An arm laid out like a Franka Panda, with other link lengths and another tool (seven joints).
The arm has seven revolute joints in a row. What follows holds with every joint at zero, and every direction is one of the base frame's.
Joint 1 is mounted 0.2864 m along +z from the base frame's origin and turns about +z.
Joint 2 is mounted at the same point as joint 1 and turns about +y.
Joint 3 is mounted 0.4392 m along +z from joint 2 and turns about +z.
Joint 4 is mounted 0.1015 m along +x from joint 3 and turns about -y.
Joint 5 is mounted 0.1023 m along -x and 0.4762 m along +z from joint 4 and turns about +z.
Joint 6 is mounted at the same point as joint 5 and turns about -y.
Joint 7 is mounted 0.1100 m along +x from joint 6 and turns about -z.
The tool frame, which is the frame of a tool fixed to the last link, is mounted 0.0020 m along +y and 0.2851 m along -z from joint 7; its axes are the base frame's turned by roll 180.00, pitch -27.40 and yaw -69.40 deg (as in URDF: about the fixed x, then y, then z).
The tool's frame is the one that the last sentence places.
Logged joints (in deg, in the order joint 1, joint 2, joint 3, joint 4, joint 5, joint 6, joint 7), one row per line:
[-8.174 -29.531 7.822 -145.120 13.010 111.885 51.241]
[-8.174 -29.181 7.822 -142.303 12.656 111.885 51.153]
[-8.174 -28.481 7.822 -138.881 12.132 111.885 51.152]
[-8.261 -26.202 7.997 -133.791 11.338 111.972 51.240]
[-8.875 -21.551 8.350 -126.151 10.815 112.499 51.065]
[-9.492 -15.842 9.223 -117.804 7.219 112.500 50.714]
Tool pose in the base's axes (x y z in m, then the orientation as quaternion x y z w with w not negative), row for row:
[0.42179 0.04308 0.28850 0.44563 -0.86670 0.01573 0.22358]
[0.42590 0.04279 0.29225 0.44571 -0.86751 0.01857 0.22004]
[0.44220 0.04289 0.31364 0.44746 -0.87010 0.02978 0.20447]
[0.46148 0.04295 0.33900 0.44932 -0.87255 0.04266 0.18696]
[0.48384 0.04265 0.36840 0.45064 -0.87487 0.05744 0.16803]
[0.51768 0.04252 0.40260 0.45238 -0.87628 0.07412 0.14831]
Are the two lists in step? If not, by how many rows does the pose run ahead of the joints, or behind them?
The pose runs 2 rows behind the joints: the pose in row i belongs to the joints in row i - 2.
